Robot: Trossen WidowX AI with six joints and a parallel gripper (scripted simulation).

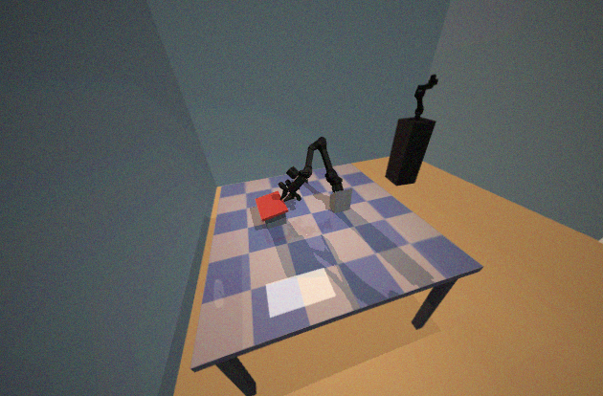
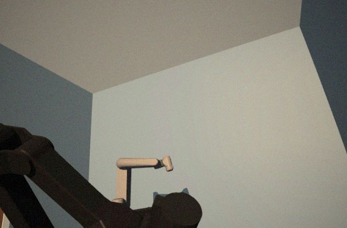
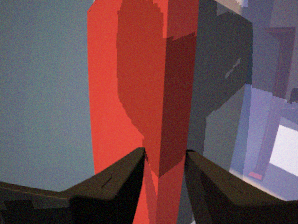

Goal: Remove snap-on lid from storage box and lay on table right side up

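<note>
The red lid lies 70 mm ahead of my gripper tip and 20 mm to the left of it. The rest, counted from my gripper tip: grey storage box (70 mm ahead, 20 mm to the left, 60 mm below).
</note>
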